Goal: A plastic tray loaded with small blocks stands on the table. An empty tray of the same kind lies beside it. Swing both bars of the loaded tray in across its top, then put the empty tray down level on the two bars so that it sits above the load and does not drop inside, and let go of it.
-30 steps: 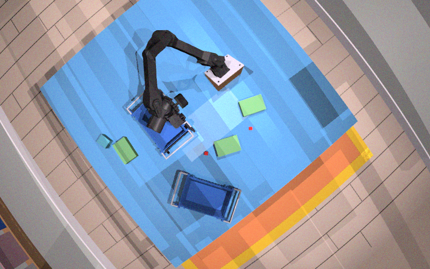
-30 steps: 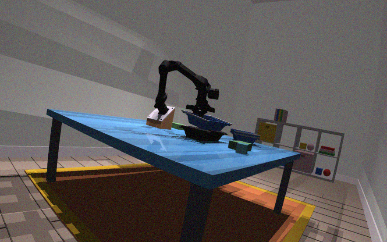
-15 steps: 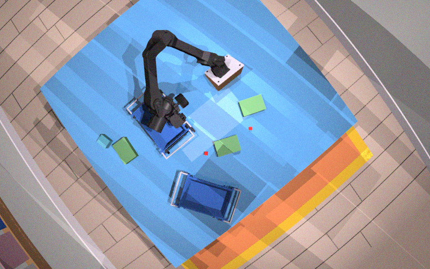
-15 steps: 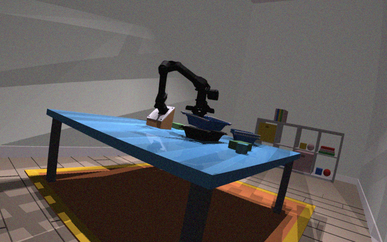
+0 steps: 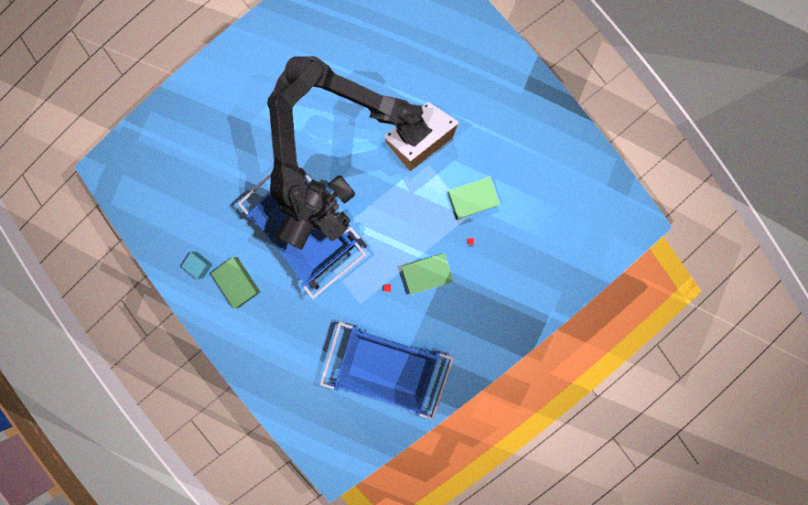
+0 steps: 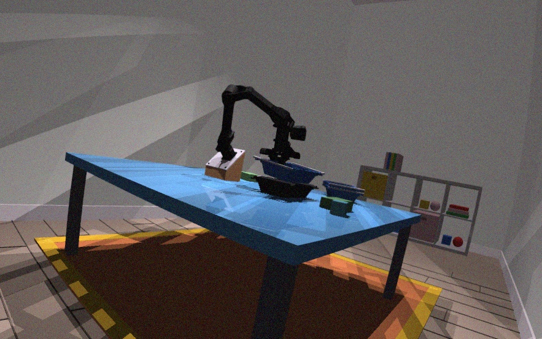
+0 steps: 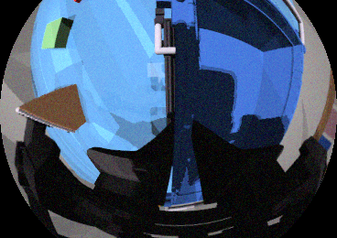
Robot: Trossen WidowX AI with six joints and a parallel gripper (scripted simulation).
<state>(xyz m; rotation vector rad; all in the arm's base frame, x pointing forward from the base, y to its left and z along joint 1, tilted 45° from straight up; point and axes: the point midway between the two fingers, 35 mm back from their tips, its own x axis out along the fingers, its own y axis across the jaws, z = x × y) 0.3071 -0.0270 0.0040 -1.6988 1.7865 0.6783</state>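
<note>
Right now my gripper tip is 70 mm short of the blue plastic tray and 30 mm below it. From my gripper tip the other things lie so: teal cube 370 mm ahead, 160 mm to the right, 70 mm below.
</note>
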